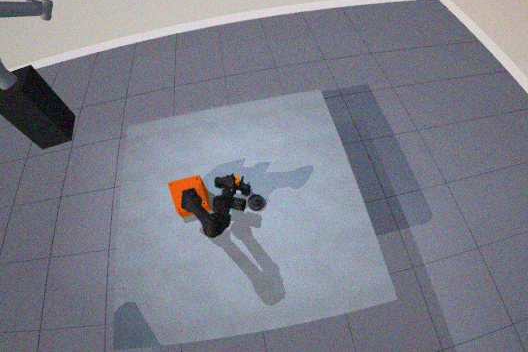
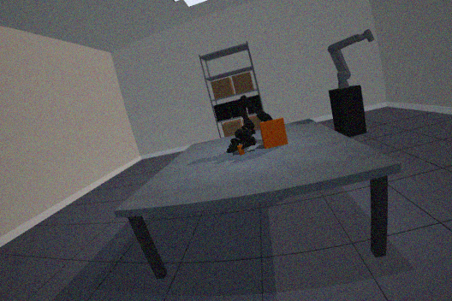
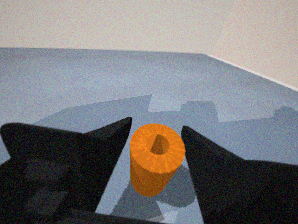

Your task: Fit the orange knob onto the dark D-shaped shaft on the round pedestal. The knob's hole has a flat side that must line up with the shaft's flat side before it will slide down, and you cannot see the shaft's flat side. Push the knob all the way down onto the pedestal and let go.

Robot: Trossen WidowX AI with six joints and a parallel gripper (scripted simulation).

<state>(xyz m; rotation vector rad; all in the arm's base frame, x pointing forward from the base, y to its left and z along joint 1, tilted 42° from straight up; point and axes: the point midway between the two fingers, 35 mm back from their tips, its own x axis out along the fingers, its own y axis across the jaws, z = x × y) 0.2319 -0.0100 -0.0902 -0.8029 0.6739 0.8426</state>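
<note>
Now: the orange knob 3 cm to the right of my gripper tip, 2 cm below it and 2 cm behind it. From my gripper tip the other things lie so: dark round pedestal 16 cm to the right, 5 cm ahead, 2 cm below.
</note>
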